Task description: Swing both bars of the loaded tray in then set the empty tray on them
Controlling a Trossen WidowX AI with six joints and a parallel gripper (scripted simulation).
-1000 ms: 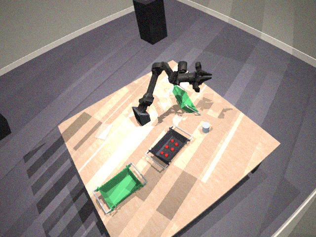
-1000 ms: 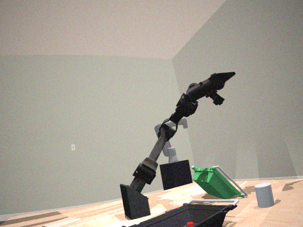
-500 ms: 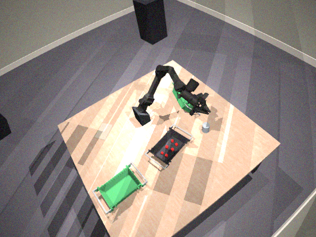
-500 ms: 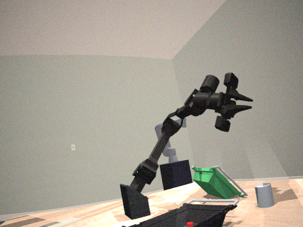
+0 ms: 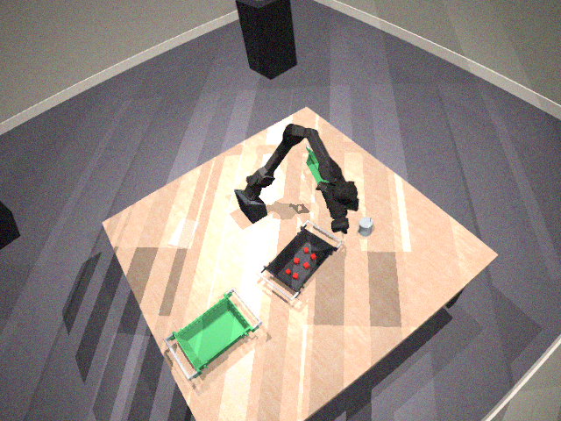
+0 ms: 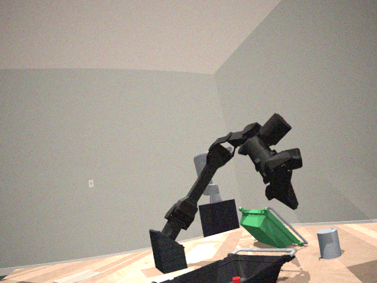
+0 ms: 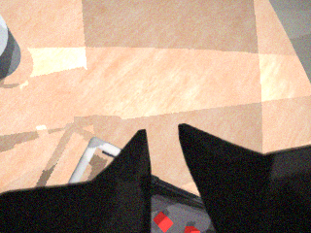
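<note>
My gripper tip is 31 cm past the green tray, 23 cm to the right of it and 9 cm above it. Round my gripper tip: flat pale sheet 60 cm behind, 44 cm to the right, 16 cm below.
</note>
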